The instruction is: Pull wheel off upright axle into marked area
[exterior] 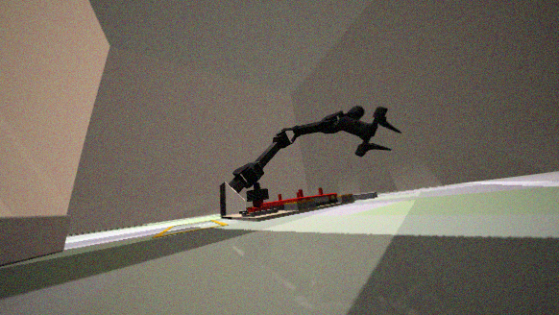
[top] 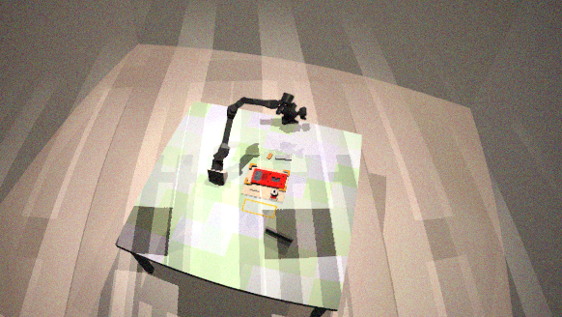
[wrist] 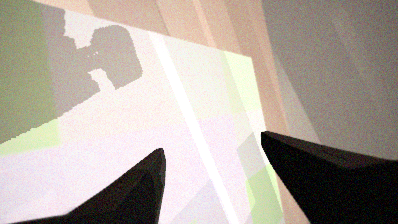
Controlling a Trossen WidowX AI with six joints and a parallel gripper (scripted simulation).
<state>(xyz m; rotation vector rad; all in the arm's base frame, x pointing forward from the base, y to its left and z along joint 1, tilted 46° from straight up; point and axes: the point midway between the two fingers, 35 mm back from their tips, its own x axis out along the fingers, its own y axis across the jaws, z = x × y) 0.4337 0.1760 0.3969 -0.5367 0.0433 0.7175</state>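
My gripper tip is 49 cm to the left of the wheel, 13 cm above it and 12 cm past it. Round my gripper tip: small grey piece 19 cm to the right, 16 cm below, 9 cm behind.
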